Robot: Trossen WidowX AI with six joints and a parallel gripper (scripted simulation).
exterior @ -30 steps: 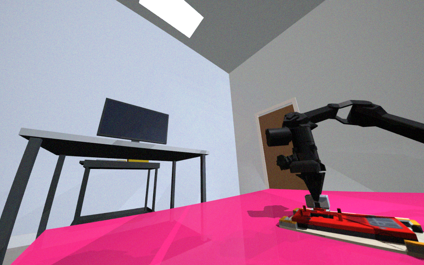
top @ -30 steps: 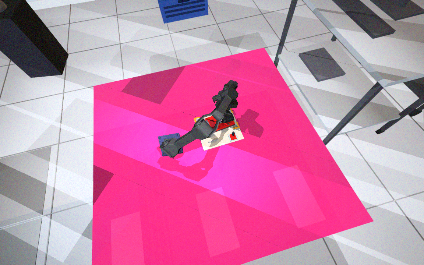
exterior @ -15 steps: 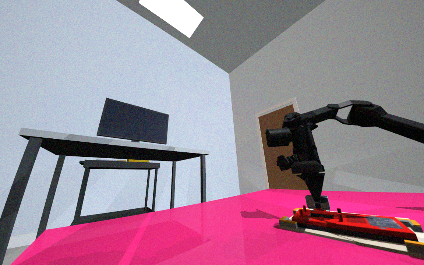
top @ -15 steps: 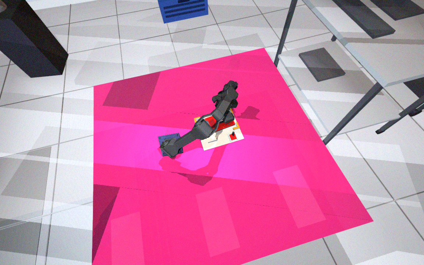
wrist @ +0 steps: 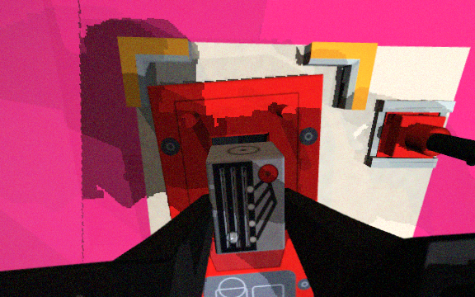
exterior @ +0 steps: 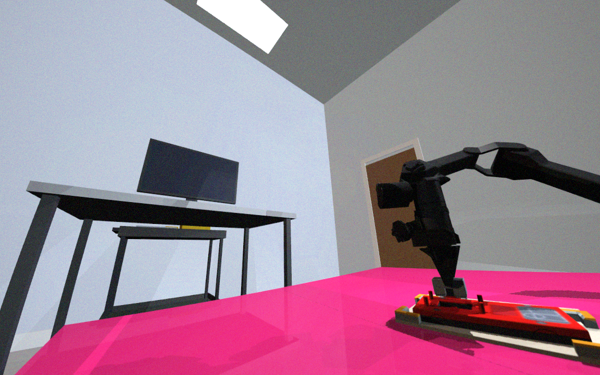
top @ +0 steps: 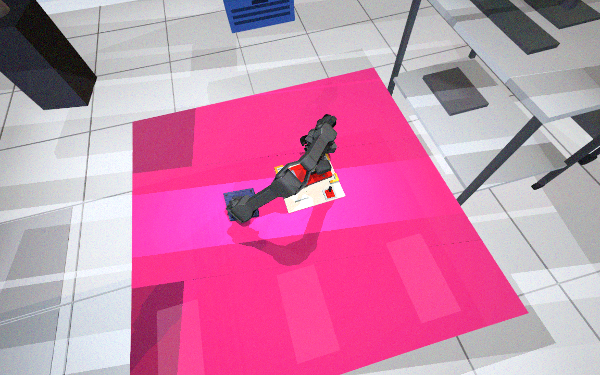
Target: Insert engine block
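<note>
My gripper tip is 1 cm above the grey engine block.
</note>
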